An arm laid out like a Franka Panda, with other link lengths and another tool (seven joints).
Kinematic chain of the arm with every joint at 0, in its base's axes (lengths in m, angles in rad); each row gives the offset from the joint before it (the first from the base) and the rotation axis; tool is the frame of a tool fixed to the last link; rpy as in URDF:
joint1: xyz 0 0 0.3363 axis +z
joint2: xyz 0 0 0 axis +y
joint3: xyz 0 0 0.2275 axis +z
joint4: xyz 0.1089 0 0 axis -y
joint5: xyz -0.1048 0 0.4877 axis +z
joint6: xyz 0 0 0 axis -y
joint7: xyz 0.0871 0 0 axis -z
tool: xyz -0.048 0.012 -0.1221 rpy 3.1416 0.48 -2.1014
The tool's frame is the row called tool.
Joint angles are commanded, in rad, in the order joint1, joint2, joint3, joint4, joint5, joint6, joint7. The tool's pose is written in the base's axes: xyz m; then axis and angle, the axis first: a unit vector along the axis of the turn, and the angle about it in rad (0 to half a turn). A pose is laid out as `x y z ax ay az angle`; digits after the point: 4 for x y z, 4 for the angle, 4 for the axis.
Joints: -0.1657 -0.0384 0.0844 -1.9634 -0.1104 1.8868 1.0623
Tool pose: 0.6626 -0.0166 0.3675 0.0204 0.9979 -0.0610 2.7041
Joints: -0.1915 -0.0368 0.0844 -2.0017 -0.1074 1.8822 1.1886
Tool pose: 0.6596 -0.0318 0.3443 0.0950 0.9924 -0.0786 2.7458
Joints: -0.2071 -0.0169 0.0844 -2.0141 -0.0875 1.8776 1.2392
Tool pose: 0.6585 -0.0398 0.3245 0.1319 0.9882 -0.0781 2.7834
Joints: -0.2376 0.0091 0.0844 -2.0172 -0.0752 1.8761 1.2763
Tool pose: 0.6577 -0.0586 0.3059 0.1672 0.9827 -0.0801 2.8168
